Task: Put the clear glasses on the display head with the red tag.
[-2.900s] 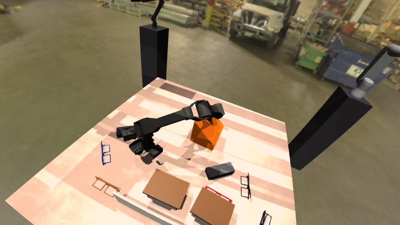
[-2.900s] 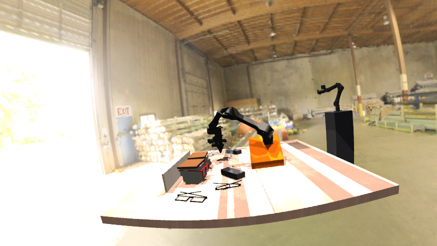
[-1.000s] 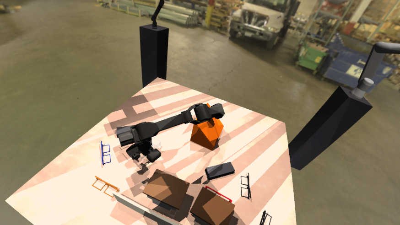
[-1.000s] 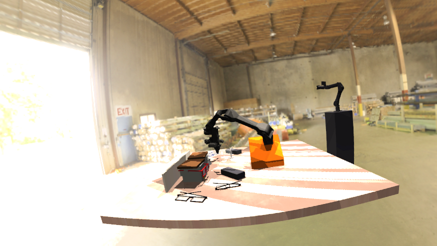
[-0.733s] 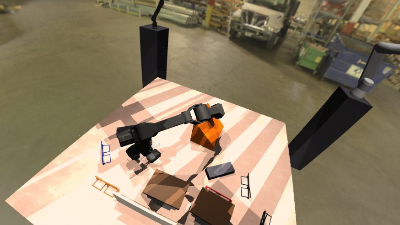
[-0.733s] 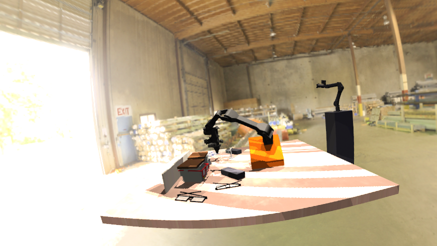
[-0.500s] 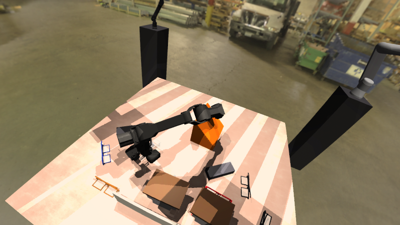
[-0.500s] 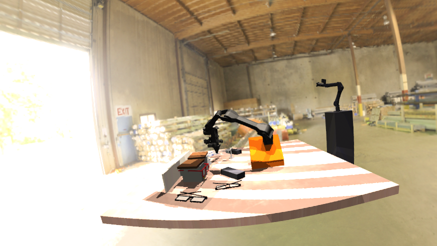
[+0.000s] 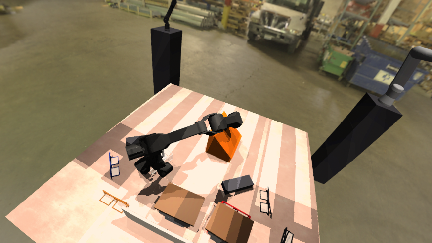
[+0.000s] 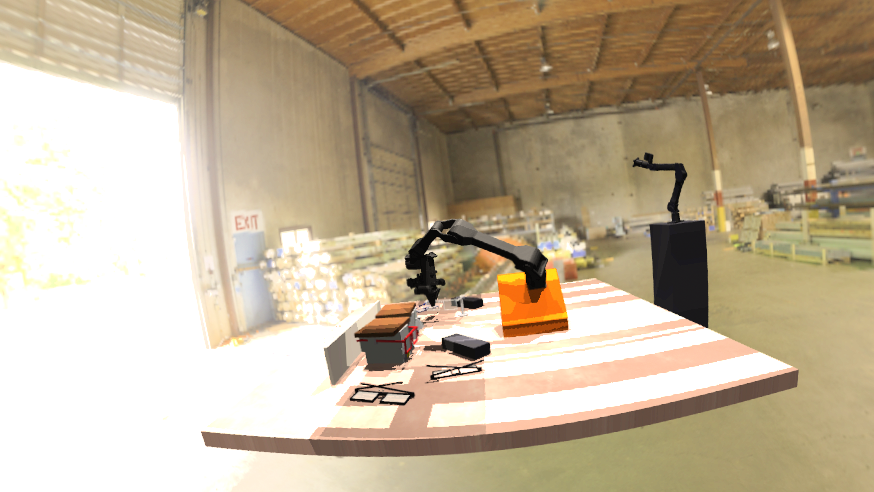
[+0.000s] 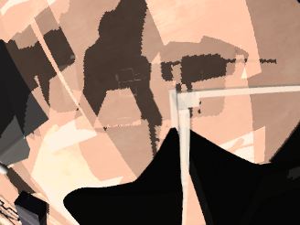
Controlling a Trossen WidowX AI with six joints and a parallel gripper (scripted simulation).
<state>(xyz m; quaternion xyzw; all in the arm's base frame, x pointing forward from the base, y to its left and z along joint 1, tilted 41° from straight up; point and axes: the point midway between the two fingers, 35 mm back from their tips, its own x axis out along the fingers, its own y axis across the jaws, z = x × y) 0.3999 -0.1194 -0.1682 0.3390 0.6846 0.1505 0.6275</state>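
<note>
My gripper tip is 120 mm past the small post, 40 mm to the left of it and 30 mm above it. From my gripper tip the other things lie so: white panel (210 mm ahead, 310 mm to the left).
</note>
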